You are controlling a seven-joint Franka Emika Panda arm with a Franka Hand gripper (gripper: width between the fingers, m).
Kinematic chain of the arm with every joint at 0, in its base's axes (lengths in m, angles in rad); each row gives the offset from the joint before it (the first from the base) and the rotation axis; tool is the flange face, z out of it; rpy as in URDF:
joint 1: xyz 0 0 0.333 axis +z
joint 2: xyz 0 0 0 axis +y
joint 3: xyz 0 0 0.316 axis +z
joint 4: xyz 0.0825 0 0 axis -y
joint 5: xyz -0.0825 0 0.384 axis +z
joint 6: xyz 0 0 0 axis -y
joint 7: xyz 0.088 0 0 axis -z
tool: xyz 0 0 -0.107 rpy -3.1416 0 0
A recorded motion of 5 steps. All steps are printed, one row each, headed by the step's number.
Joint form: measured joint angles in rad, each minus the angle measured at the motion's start. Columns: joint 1, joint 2, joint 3, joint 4, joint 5, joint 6, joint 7.
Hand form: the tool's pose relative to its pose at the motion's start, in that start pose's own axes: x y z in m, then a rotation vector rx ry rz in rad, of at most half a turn. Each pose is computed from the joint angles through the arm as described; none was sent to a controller.
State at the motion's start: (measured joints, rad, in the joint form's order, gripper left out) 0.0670 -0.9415 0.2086 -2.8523 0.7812 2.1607 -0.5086
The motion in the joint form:
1: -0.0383 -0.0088 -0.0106 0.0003 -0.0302 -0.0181 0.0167
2: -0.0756 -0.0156 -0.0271 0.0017 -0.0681 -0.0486 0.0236
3: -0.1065 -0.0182 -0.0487 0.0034 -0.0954 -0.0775 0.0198
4: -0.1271 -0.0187 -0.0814 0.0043 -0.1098 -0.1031 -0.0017
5: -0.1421 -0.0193 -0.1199 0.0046 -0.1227 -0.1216 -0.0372
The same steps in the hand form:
1: -0.0013 0.0116 -0.0074 -0.0244 0.0000 0.0352
2: -0.0042 0.0237 -0.0147 -0.0446 -0.0126 0.0612
3: -0.0074 0.0353 -0.0213 -0.0514 -0.0228 0.0827
4: -0.0109 0.0464 -0.0280 -0.0392 -0.0247 0.0929
5: -0.0144 0.0575 -0.0353 -0.0239 -0.0187 0.0886

